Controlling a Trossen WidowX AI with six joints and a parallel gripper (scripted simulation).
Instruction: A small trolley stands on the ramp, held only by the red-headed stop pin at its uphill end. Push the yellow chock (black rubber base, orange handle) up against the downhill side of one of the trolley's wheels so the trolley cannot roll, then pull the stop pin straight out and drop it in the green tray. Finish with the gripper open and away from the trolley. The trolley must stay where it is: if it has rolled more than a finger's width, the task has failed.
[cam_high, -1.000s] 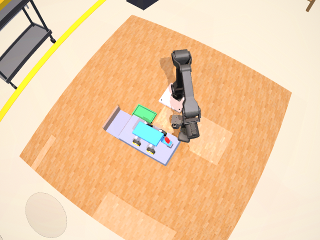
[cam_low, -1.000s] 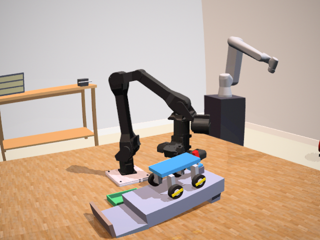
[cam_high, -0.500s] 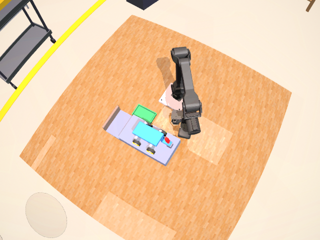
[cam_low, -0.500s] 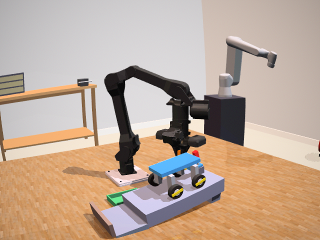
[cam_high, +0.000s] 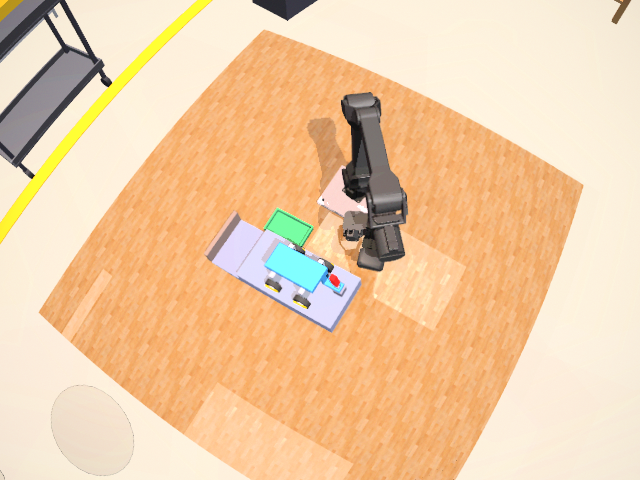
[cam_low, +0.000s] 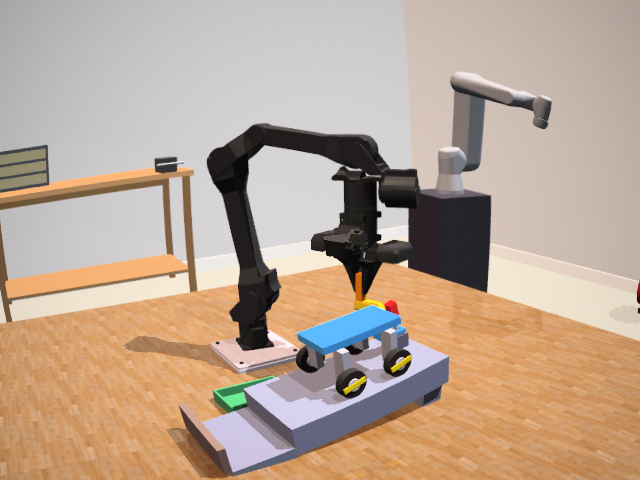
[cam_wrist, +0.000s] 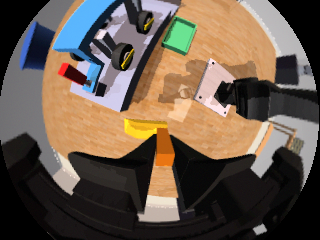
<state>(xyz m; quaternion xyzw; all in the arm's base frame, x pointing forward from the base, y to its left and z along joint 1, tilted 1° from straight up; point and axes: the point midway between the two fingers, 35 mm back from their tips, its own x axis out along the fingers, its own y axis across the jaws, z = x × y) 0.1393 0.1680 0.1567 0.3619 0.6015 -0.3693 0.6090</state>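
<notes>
Right now the blue-topped trolley is 170 mm ahead of my gripper tip, 100 mm to the right of it and 30 mm below it. Round my gripper tip: red-headed stop pin 140 mm ahead, 10 mm below; then grey ramp 180 mm ahead, 100 mm to the right, 90 mm below; then yellow chock 20 mm ahead, 10 mm to the left, 10 mm below.
</notes>
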